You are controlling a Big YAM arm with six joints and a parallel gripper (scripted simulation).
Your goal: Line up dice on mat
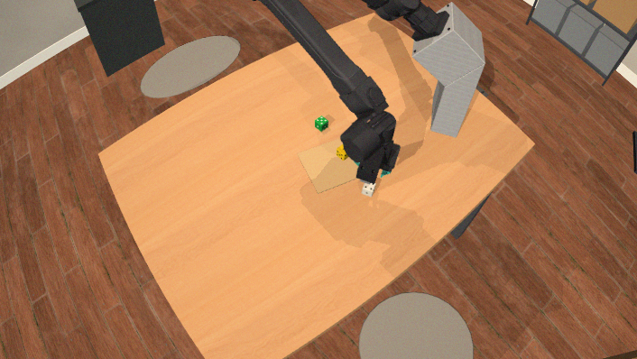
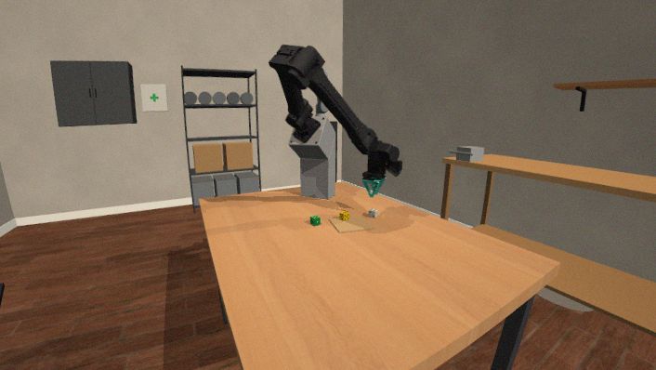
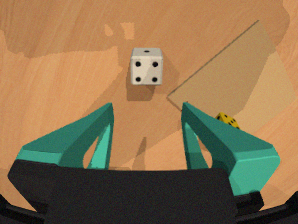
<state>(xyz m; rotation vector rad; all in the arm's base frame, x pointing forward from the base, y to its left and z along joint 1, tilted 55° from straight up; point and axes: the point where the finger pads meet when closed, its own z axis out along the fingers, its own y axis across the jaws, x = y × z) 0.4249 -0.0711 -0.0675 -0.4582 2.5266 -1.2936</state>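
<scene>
My hand is 8 cm above the white die. Also, from my hand: yellow die: 11 cm to the right, 8 cm below, 6 cm behind; then green die: 22 cm to the right, 12 cm behind, 8 cm below; then tan mat: 13 cm to the right, 10 cm below, 2 cm behind.
</scene>
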